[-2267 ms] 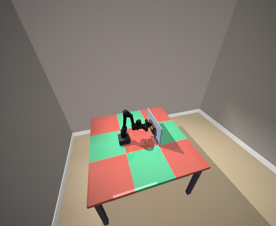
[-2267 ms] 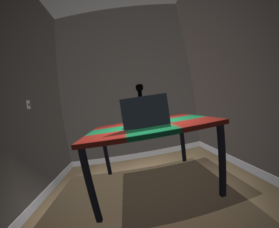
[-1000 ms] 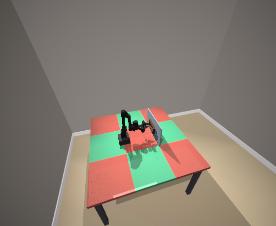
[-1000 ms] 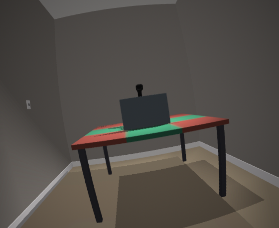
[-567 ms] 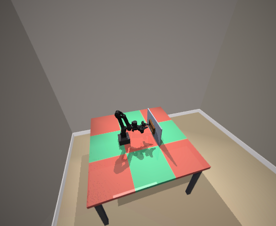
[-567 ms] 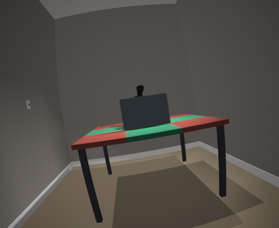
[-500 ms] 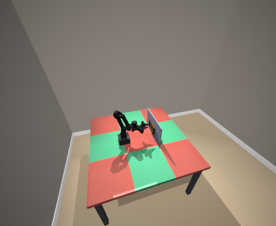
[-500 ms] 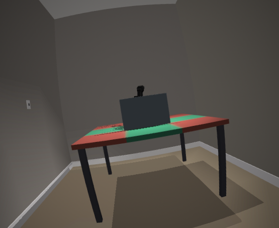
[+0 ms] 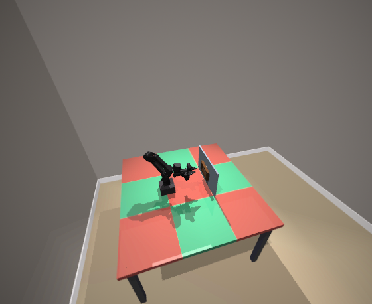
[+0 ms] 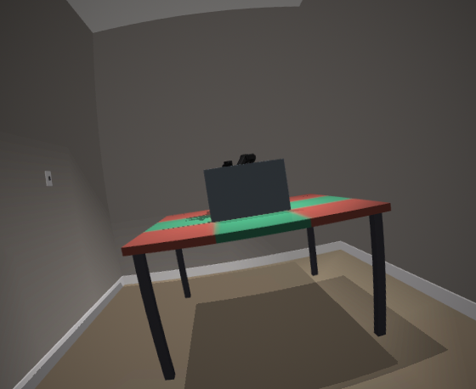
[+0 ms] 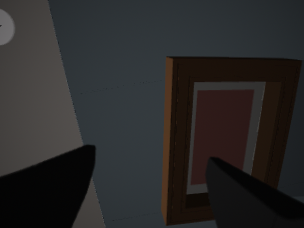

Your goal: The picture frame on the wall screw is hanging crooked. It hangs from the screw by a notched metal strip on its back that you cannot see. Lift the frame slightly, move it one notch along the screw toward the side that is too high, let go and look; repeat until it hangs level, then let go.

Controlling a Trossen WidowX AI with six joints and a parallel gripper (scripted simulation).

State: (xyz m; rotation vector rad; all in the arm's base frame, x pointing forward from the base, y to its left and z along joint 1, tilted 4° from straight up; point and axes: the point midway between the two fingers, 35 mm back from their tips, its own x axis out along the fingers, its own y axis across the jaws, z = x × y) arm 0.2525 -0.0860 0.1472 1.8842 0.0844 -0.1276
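Right now the picture frame is 120 mm ahead of my gripper tip, 80 mm below it and 50 mm to the left of it. The rest, counted from my gripper tip: grey wall panel: 140 mm ahead, 90 mm below, 60 mm to the left.
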